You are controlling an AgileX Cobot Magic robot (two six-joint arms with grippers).
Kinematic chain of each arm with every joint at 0, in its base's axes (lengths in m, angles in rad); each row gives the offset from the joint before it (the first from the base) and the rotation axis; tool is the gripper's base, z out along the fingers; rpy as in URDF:
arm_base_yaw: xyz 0 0 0.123 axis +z
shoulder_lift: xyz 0 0 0 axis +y
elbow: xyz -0.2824 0 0.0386 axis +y
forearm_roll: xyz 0.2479 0 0.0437 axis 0.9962 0 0.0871
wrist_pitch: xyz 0 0 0 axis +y
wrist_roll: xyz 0.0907 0 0.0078 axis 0.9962 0 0.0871
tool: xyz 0 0 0 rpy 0 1.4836 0
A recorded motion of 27 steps. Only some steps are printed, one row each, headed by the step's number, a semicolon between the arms.
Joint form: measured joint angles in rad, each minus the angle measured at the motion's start. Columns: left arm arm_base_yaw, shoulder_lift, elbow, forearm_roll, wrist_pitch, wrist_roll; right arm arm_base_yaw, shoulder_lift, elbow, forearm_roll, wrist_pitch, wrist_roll.
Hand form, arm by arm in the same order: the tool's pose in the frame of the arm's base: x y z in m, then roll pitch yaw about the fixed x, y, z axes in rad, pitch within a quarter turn. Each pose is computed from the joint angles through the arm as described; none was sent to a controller.
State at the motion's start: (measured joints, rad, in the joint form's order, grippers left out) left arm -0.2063 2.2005 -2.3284 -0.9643 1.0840 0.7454; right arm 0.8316 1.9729 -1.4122 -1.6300 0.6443 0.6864
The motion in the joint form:
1: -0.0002 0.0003 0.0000 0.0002 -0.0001 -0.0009; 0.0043 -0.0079 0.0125 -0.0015 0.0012 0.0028
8: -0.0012 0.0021 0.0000 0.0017 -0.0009 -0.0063; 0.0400 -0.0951 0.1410 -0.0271 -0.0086 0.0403
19: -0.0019 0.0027 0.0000 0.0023 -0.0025 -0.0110; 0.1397 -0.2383 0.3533 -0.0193 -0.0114 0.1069
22: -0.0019 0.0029 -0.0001 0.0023 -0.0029 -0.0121; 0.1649 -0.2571 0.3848 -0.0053 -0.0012 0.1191
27: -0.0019 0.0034 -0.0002 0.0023 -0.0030 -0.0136; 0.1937 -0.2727 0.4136 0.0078 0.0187 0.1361
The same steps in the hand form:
1: 0.4652 -0.1650 0.3675 -2.5120 1.0636 2.7200; 0.3376 0.2918 0.2426 -1.9319 0.3223 -1.5450
8: 0.4656 -0.1655 0.3666 -2.5062 1.0588 2.7271; 0.3094 0.2841 0.2428 -1.9533 0.3145 -1.5081
19: 0.4658 -0.1658 0.3663 -2.5003 1.0562 2.7348; 0.2522 0.2737 0.2372 -2.0178 0.3297 -1.4561
22: 0.4658 -0.1658 0.3663 -2.4986 1.0557 2.7370; 0.2415 0.2728 0.2349 -2.0326 0.3353 -1.4570
27: 0.4660 -0.1658 0.3661 -2.4964 1.0545 2.7397; 0.2308 0.2723 0.2325 -2.0427 0.3407 -1.4626

